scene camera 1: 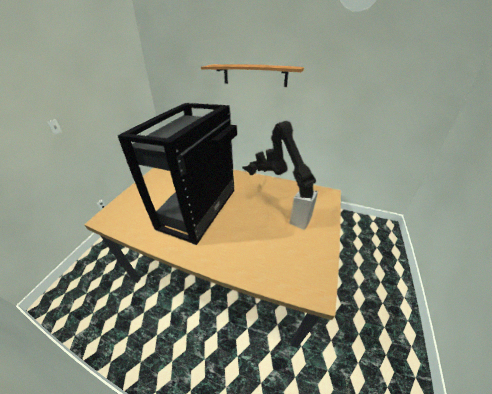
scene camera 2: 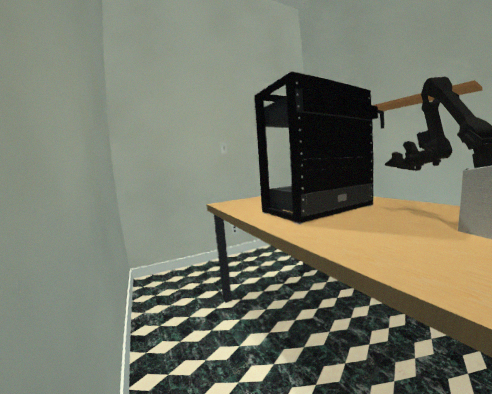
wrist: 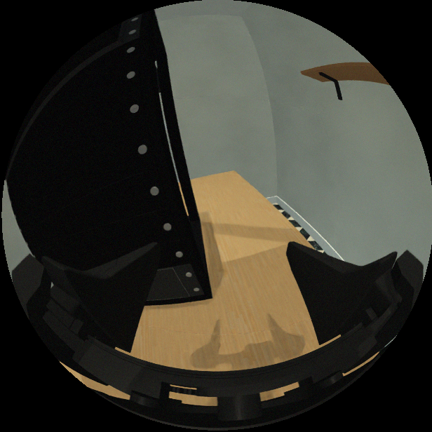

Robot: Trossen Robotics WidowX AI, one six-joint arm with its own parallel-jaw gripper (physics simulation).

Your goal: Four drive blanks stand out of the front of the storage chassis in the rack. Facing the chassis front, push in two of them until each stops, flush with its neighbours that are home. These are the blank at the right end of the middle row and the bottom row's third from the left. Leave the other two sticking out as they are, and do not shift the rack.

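Places are measured from the arm's base along level axes (x ahead, y left, z up), in metres.
Pixels of known places: gripper, between the fingertips: [scene camera 1: 246,165] [scene camera 2: 391,165]; arm's base, origin of its link: [scene camera 1: 306,194] [scene camera 2: 490,166].
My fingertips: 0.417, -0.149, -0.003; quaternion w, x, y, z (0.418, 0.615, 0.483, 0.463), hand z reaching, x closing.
Observation:
For each thing: its top centre in the pictures, then the offset to it from my fingertips, as dx, dy, dz. "pt": a spot on its surface instead. Level surfaces: height alone.
- black rack, centre of its top: [scene camera 1: 180,117] [scene camera 2: 314,91] +0.199, +0.297, +0.381
- black part, a spot on its surface: [scene camera 2: 374,112] [scene camera 1: 234,132] pt +0.019, +0.098, +0.253
- grey panel, centre of its top: [scene camera 2: 341,187] [scene camera 1: 215,199] +0.065, +0.290, -0.085
- table, height of its surface: dz -0.206
The black rack [scene camera 1: 186,210] [scene camera 2: 296,150] [wrist: 148,170] stands upright on the table. Its dark chassis front [scene camera 1: 207,170] [scene camera 2: 335,135] [wrist: 75,150] faces the arm's side. The front is nearly black in all views, so the separate drive blanks, their rows and how far each stands out cannot be made out. My gripper [scene camera 1: 245,170] [scene camera 2: 387,164] [wrist: 224,250] is open and empty. It is in front of the rack, apart from it, above the table. In the wrist view the rack's right front edge and screw column lie ahead and to the left, partly behind the left finger.
A black part [scene camera 1: 233,131] [scene camera 2: 374,112] juts out near the rack's upper right. A grey panel [scene camera 2: 325,200] [wrist: 167,282] with a pale label is at the rack's bottom. The table [scene camera 1: 270,255] [scene camera 2: 400,250] [wrist: 240,300] carries the arm's pale base [scene camera 1: 303,210] [scene camera 2: 475,205]. A wooden shelf [scene camera 1: 252,67] is on the wall.

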